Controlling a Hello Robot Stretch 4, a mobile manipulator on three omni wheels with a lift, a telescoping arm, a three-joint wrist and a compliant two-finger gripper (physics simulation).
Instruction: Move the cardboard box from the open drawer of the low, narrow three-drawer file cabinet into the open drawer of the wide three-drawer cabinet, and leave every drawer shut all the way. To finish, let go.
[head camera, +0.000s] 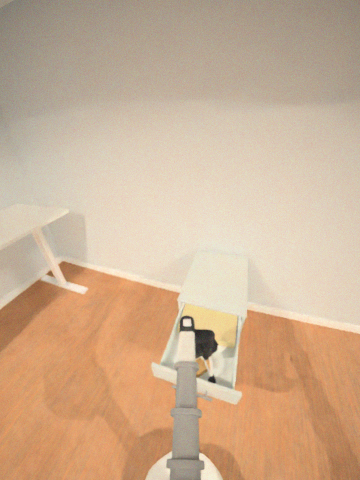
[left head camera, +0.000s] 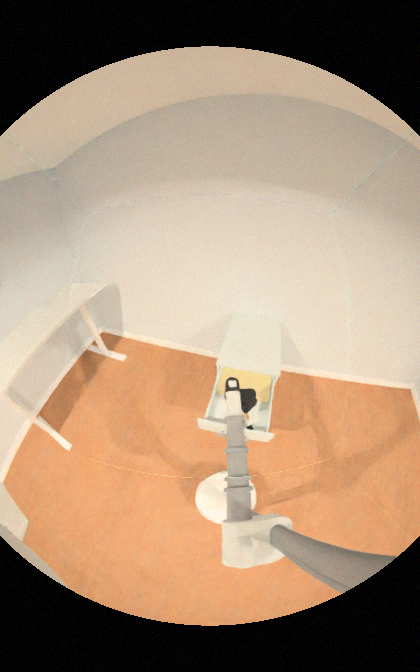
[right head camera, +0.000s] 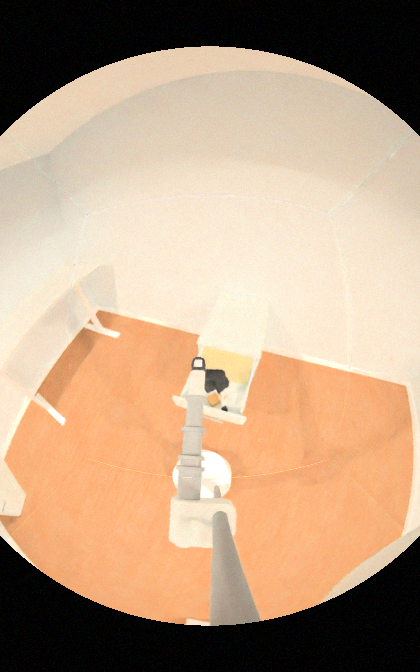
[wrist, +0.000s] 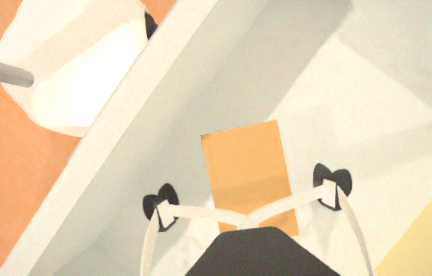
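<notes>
The cardboard box lies as a plain orange-brown block on the floor of the open drawer, near its front wall. The drawer belongs to the low, narrow pale cabinet against the wall. My gripper is open, reaching down over the drawer. In the wrist view its fingertips stand apart on either side of the box's near part, with gaps to both sides. The arm hides part of the box in the head view. I cannot identify the wide cabinet.
A yellow surface lies toward the back of the drawer. A white desk stands at the left wall. My round white base is in front of the drawer. A pale object shows at the lower left edge.
</notes>
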